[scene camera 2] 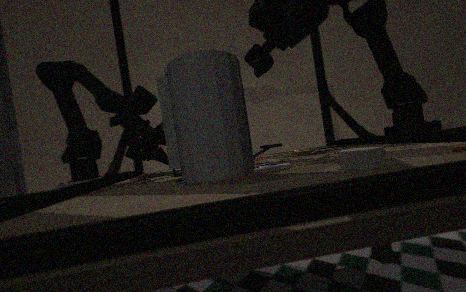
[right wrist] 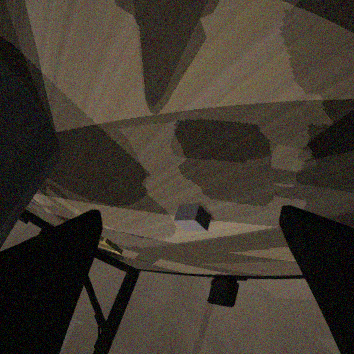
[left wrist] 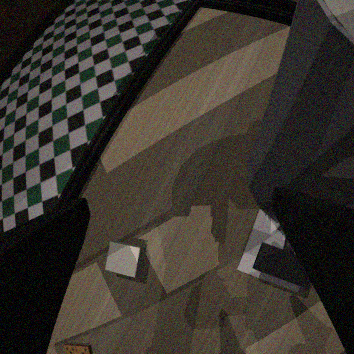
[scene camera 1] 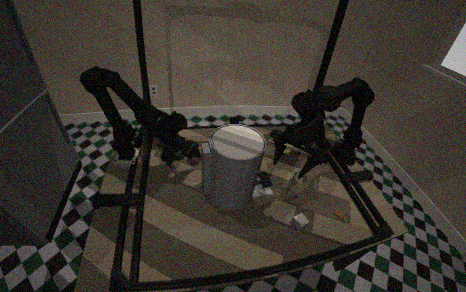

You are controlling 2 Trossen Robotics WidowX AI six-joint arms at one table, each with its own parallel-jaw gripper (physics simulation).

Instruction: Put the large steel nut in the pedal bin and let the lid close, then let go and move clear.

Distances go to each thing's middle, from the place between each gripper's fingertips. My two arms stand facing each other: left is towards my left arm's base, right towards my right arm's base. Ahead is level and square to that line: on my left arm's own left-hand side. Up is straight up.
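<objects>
The steel nut [right wrist: 191,217] is 50 mm behind my right hand, 70 mm to the left of it and 40 mm below it; going by their middles, it's the nearest to that hand of the things named here. Then there's the pale bin lid [scene camera 1: 239,142], which is 160 mm ahead of my right hand, 140 mm to the left and 200 mm above.
With the pale bin lid, my left hand is 9 cm past it, 14 cm to the left of it and 3 cm below it. By its middle, the pale bin lid is nearer to my left hand than to my right hand. The steel nut is 30 cm behind my left hand, 21 cm to the right of it and 20 cm below it.
</objects>
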